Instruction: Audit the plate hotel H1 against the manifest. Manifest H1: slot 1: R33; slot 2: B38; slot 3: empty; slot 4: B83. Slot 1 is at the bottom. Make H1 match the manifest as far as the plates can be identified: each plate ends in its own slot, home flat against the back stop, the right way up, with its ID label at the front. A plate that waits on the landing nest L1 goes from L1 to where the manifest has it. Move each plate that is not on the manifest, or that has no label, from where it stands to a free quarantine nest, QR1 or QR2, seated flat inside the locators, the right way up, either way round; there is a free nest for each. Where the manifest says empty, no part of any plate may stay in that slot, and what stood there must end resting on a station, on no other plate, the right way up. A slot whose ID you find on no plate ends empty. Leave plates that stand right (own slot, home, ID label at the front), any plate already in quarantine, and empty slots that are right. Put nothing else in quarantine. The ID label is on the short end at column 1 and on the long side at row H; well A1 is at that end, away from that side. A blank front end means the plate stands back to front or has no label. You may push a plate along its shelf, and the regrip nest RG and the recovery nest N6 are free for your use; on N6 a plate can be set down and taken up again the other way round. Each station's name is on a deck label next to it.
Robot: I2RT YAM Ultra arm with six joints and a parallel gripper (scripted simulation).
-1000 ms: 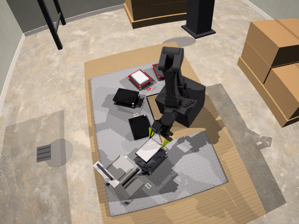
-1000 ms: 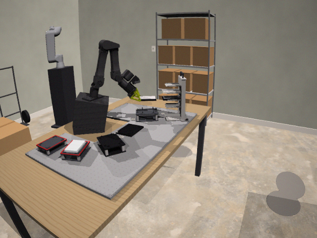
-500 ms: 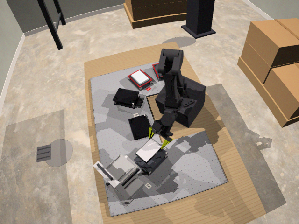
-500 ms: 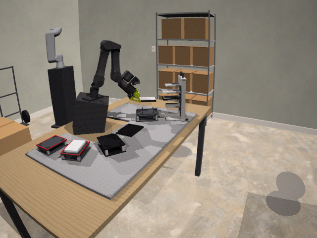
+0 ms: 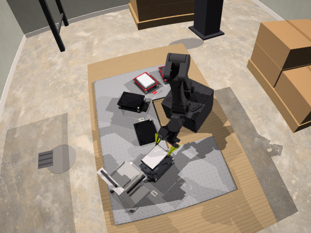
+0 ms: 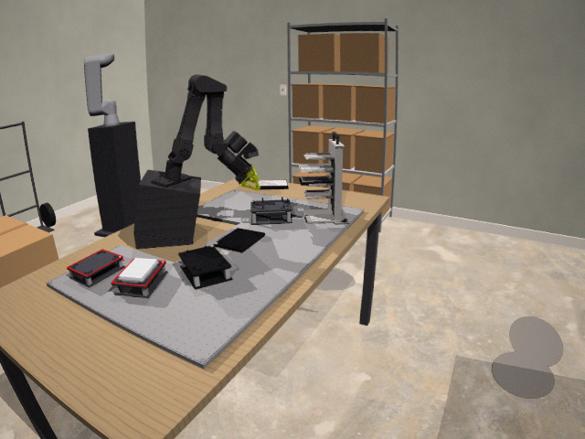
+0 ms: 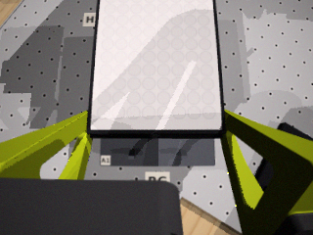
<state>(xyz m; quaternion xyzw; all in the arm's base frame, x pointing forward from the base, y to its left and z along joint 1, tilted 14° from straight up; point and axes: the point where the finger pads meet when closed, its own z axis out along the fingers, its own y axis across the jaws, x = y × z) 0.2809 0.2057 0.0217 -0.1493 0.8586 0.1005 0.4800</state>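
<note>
The regrip nest is 9 cm below my hand, 5 cm ahead of it and 2 cm to the left of it. Also, from my hand: RG deck label: 15 cm below, 5 cm behind, 2 cm to the right; then H1 deck label: 16 cm to the left, 15 cm below, 14 cm ahead; then dark well plate: 22 cm ahead, 8 cm to the left, 1 cm above.
</note>
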